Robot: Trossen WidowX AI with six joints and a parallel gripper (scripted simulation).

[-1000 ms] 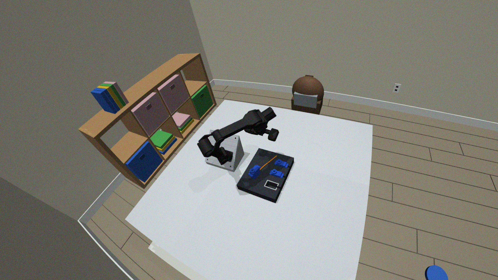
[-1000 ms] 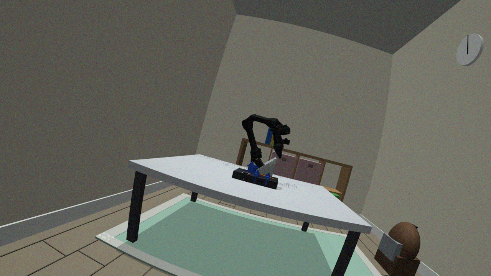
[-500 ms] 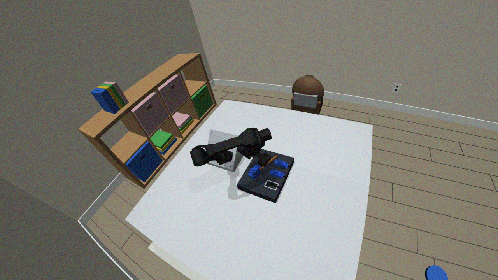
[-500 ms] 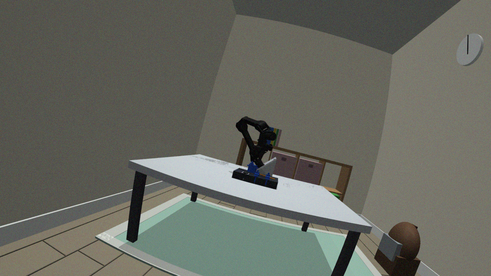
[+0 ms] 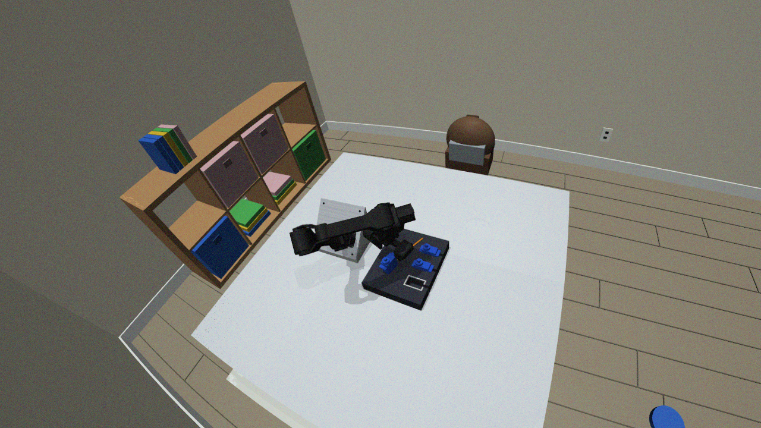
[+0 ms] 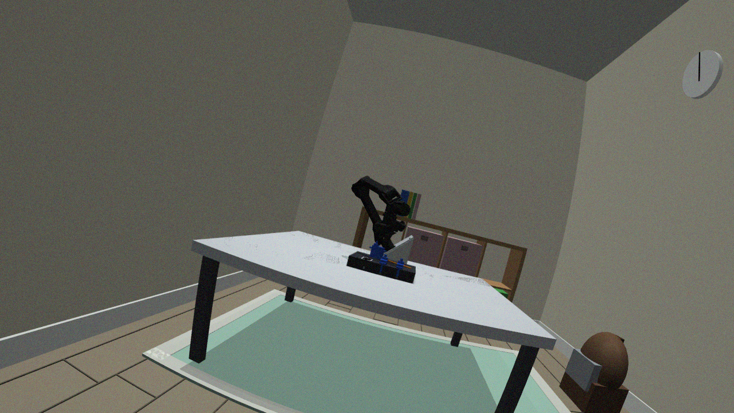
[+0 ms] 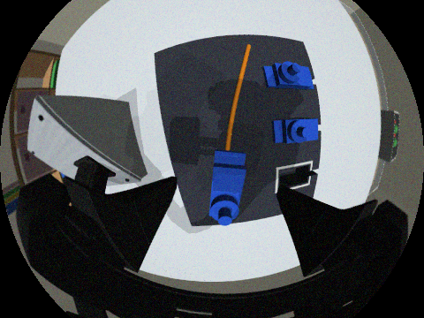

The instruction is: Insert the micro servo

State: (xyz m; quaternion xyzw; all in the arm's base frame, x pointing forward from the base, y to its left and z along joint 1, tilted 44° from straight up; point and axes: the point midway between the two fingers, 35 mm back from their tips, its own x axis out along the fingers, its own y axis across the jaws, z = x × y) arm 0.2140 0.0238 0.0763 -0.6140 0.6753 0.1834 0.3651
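Now: the dark deck 30 mm to the left of my gripper tip and 90 mm below it.
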